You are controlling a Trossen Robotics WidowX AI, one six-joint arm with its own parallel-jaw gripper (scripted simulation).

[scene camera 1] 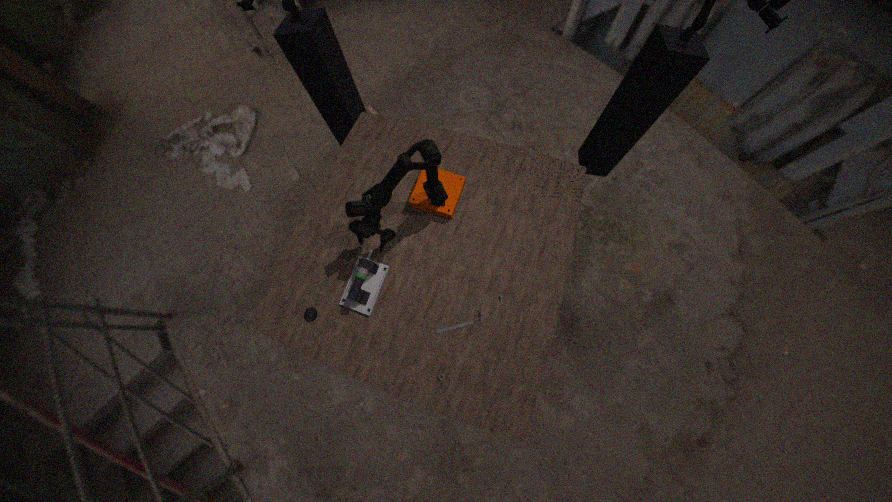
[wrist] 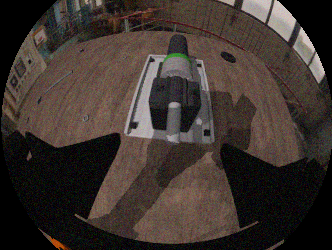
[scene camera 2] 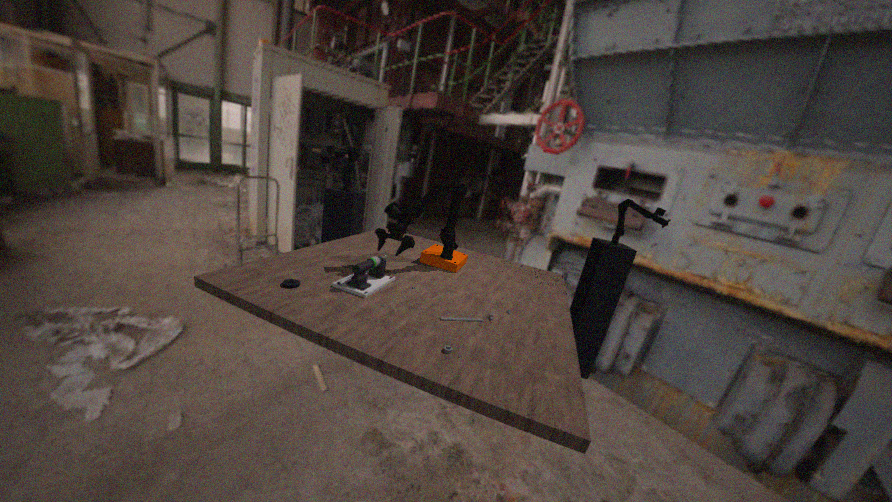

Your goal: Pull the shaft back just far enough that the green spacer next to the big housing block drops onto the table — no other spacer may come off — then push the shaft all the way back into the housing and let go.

Note:
My gripper (scene camera 1: pixel 371 248) is open, with nothing in its grasp.
My gripper is seen too in the wrist view (wrist: pixel 172 144).

